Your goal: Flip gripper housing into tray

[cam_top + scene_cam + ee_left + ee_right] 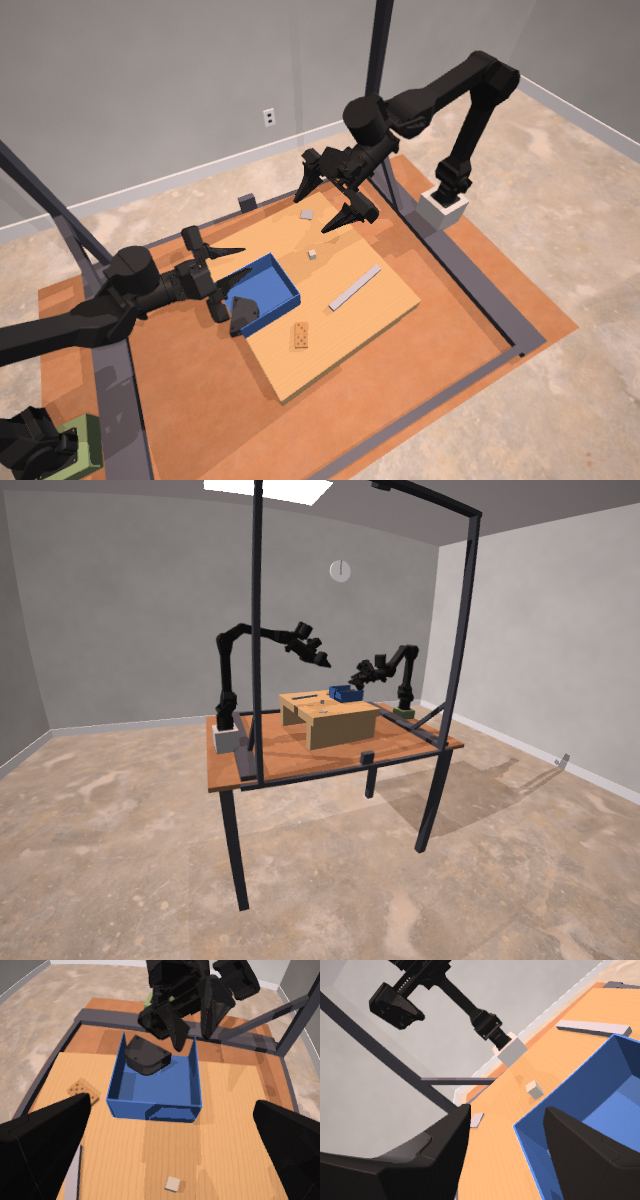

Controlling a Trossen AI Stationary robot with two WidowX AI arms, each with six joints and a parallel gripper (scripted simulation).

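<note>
My right gripper is now 9 cm above the gripper housing, 6 cm short of it and 3 cm to the left of it. From my right hand the other things lie so: wooden platform: 17 cm below, 14 cm to the left, 5 cm ahead; blue tray: 10 cm below, 5 cm to the left, 5 cm ahead; small cube: 18 cm to the left, 10 cm below, 2 cm ahead.
</note>
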